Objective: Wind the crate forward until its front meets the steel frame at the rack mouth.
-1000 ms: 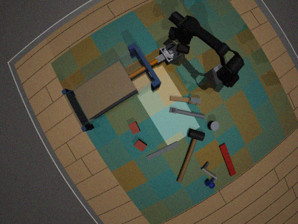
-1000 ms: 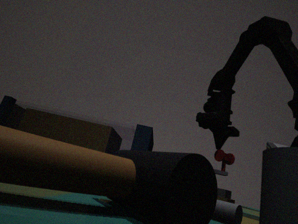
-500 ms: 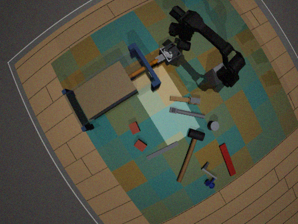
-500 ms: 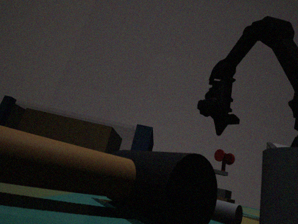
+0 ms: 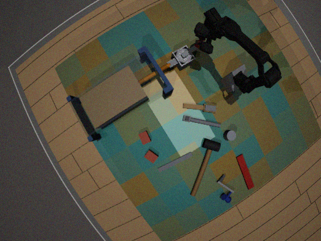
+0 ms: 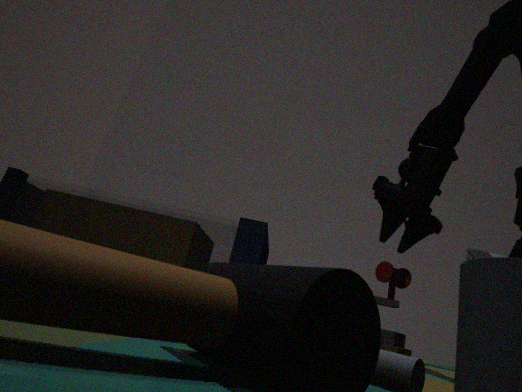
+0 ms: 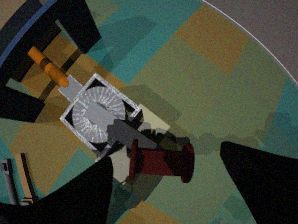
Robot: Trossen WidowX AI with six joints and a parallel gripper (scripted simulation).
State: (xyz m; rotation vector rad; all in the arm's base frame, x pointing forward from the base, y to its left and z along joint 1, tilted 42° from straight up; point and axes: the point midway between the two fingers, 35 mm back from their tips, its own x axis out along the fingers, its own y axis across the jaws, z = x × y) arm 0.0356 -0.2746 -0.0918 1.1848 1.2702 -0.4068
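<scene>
The red knob lies 70 mm below my gripper tip, 10 mm to the left of it and 10 mm behind it. Round my gripper tip: red-knobbed crank: 100 mm below, 30 mm ahead, 10 mm to the left; grey winch: 170 mm below, 80 mm ahead; blue steel frame: 250 mm ahead, 100 mm below, 10 mm to the right.
</scene>
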